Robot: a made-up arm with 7 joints.
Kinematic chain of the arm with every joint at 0, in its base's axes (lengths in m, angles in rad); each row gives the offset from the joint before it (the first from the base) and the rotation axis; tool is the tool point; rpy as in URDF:
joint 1: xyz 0 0 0.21 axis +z
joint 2: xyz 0 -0.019 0.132 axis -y
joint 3: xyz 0 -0.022 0.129 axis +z
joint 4: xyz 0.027 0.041 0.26 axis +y
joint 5: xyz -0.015 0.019 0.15 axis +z
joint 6: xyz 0 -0.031 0.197 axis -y
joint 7: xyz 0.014 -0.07 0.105 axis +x
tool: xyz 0 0 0 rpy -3.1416 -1.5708 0
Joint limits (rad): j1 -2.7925..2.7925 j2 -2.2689..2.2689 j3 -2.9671..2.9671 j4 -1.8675..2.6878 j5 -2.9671..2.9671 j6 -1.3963..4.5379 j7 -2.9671..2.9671
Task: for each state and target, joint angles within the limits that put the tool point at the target. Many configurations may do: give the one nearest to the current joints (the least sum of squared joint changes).
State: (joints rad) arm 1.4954 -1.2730 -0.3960 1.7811 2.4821 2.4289 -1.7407
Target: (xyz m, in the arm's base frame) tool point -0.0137 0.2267 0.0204
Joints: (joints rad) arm 1.6531 -1.6294 -0.2224 1.6985 2.5944 2.3719 -1.7407
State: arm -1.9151 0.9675 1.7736 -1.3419 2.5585 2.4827 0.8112
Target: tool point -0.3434 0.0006 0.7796
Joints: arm -1.2574 0.3479 2.0659 -1.7578 2.5239 2.3244 0.8112
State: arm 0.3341 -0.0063 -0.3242 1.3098 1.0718 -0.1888 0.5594
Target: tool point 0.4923 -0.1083 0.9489
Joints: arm 0.2013 -0.1772 -0.5031 0.7091 1.0260 -0.0467 0.5594
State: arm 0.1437 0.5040 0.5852 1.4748 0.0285 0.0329 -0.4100
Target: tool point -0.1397 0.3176 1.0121
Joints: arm -0.2403 0.6358 1.0479 0.9907 -0.1332 0.1743 -0.4100
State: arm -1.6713 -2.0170 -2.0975 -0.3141 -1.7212 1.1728 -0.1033
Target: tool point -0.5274 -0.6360 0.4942
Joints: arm -2.0768 -1.2489 -2.2685 0.1957 -1.7896 0.9614 -0.1033
